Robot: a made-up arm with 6 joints.
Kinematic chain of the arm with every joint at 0, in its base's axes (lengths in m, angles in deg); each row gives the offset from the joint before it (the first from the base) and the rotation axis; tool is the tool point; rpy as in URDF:
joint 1: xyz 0 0 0.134 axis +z
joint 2: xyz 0 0 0 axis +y
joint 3: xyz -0.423 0 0.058 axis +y
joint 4: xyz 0.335 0 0.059 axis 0.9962 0 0.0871
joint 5: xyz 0 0 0 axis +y
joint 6: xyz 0.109 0 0.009 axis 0.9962 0 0.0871
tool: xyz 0 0 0 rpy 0 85 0
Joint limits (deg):
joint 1: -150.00..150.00
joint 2: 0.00..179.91
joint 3: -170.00..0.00
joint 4: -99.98..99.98
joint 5: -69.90..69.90
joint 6: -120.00..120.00
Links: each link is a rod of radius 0.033 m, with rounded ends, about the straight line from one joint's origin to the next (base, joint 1, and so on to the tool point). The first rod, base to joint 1, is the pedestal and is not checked.
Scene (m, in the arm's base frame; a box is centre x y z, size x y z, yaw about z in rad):
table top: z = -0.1
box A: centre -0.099 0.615 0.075 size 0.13 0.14 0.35 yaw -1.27
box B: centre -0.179 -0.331 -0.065 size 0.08 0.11 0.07 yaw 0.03
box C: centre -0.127 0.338 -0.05 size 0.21 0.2 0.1 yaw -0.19
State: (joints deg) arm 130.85 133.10 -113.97 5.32 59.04 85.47
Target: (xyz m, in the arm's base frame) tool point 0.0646 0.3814 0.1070
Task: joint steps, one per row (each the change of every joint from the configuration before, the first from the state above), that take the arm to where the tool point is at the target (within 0.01 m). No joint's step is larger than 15 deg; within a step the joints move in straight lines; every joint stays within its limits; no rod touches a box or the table.
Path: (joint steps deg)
1: -11.69 -14.70 2.87 3.36 1.81 1.83
2: -11.69 -14.71 2.87 3.36 1.81 1.83
3: -11.68 -14.70 2.87 3.36 1.81 1.83
4: -11.69 -14.71 2.87 3.35 1.81 1.83
5: -11.69 -14.70 2.87 3.36 1.81 1.83
6: -11.69 -14.70 2.87 3.36 1.81 1.83
7: 3.54 12.58 6.95 -5.21 0.00 -1.83
8: 3.53 12.58 6.96 -5.20 0.00 -1.83
9: 3.53 12.58 6.95 -5.21 0.00 -1.83
10: 3.53 12.58 6.95 -5.21 0.00 -1.83
11: 3.54 12.58 6.96 -5.21 0.00 -1.83
12: 3.53 12.58 6.95 -5.21 0.00 -1.83

